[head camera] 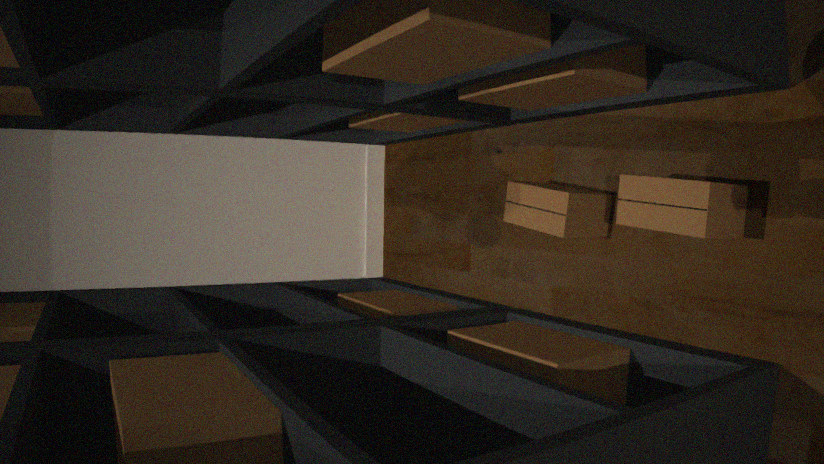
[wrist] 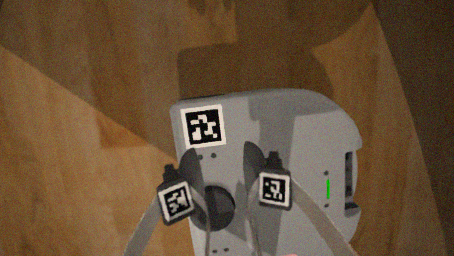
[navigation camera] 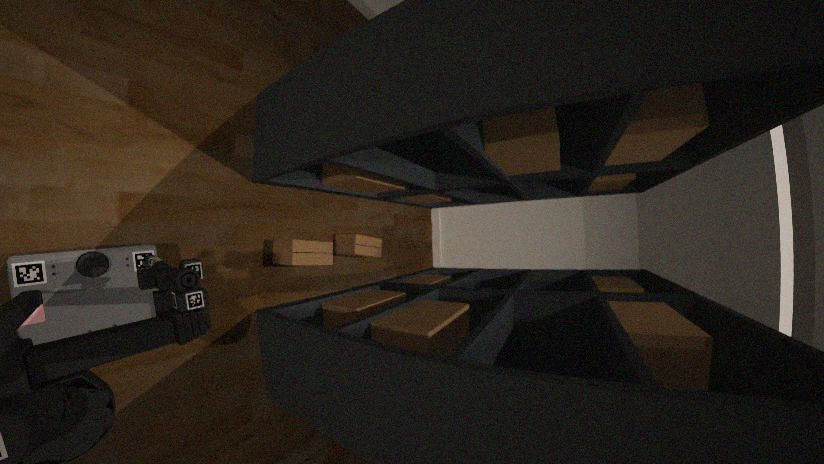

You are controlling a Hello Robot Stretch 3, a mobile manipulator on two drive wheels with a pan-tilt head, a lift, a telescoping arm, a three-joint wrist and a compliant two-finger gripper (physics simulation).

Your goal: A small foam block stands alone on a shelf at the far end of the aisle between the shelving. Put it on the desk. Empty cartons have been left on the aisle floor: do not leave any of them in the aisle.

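Places are measured from the robot's base along level axes (x ahead, y left, z up), in millimetres.
Pixels of known places: robot's base, origin of the base link: (navigation camera: 93,263).
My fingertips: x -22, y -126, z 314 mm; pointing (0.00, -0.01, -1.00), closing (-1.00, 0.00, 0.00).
Observation:
For each thing: its top centre in the pictures, then the offset to it from my fingertips.
- nearer carton, middle of its top: (head camera: 659,204) (navigation camera: 314,253) 36 mm back, 693 mm right, 133 mm down
- farther carton, middle of its top: (head camera: 534,207) (navigation camera: 369,246) 47 mm back, 1113 mm right, 133 mm down
Two closed brown cartons stand on the aisle floor in line. The nearer carton (head camera: 663,205) (navigation camera: 311,252) is just inside the aisle mouth, and the farther carton (head camera: 536,208) (navigation camera: 366,246) stands a little behind it, slightly turned. My gripper (wrist: 221,162) is open and empty in the wrist view. Its two fingers are apart above my own base (wrist: 310,140) (navigation camera: 115,296), outside the aisle and short of the cartons. The small foam block and the desk do not show in these views.
Dark shelving (head camera: 703,403) (navigation camera: 345,391) lines one side and more dark shelving (head camera: 720,34) (navigation camera: 403,97) the other, both holding brown boxes. A pale wall (head camera: 219,207) (navigation camera: 536,230) closes the far end. The shelving's near ends flank the mouth.

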